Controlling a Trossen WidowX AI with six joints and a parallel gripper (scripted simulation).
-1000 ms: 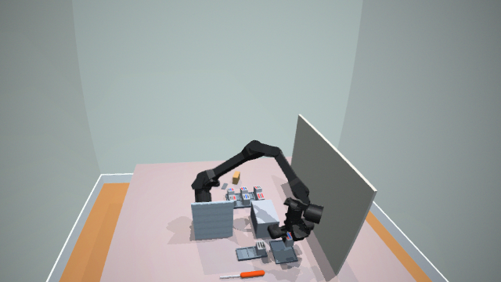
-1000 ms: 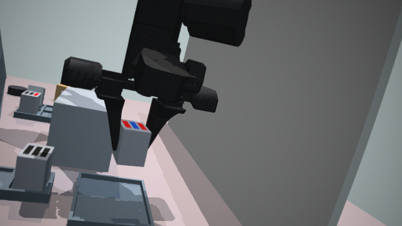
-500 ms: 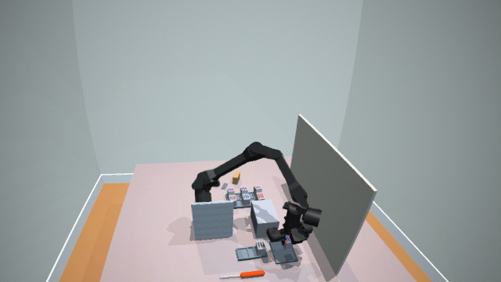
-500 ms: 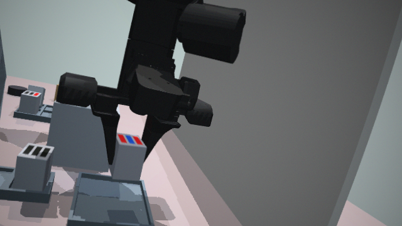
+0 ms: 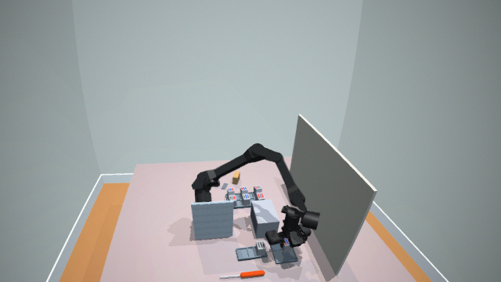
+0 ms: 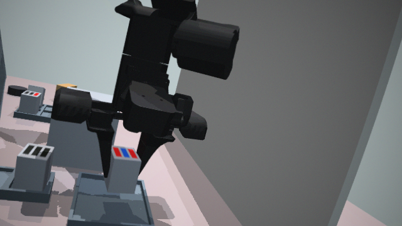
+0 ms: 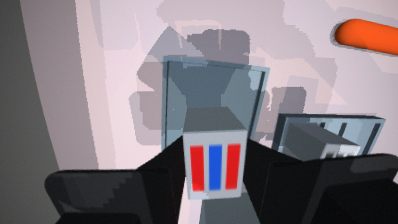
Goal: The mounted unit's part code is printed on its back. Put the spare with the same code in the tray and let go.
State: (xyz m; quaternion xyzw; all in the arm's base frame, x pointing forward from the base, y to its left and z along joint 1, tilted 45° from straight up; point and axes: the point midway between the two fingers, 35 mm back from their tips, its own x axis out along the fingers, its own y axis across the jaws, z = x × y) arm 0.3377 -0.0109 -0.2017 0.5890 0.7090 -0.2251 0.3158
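My gripper tip is 20 mm below the grey spare block. Also, from my gripper tip: grey box (190 mm to the left, 70 mm behind, 10 mm above); then tray (40 mm below); then grey wall panel (190 mm to the left, 190 mm above, 170 mm ahead).
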